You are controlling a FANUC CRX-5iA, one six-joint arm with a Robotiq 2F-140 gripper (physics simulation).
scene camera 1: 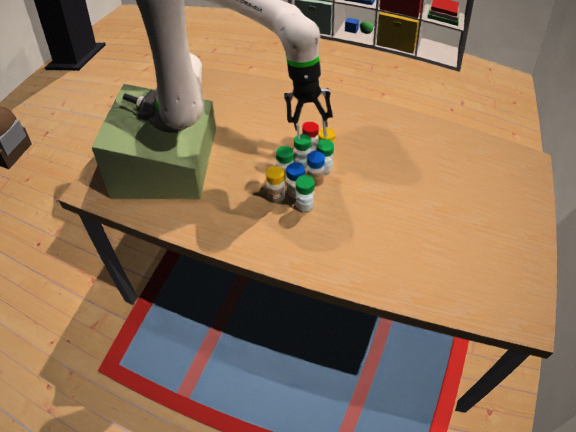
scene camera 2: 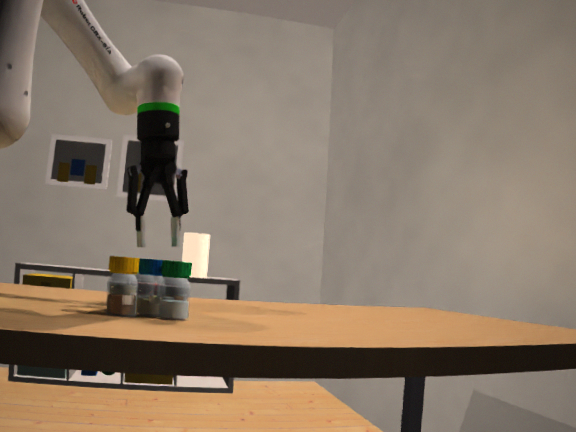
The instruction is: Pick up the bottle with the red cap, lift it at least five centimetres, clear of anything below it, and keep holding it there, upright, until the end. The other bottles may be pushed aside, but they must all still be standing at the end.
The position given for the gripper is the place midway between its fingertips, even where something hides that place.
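Scene camera 1 shows the gripper [scene camera 1: 312,136]. Scene camera 2 shows the gripper [scene camera 2: 158,246] as well, together with an amber-capped bottle [scene camera 2: 122,286], a blue-capped bottle [scene camera 2: 149,282] and a green-capped bottle [scene camera 2: 174,299].
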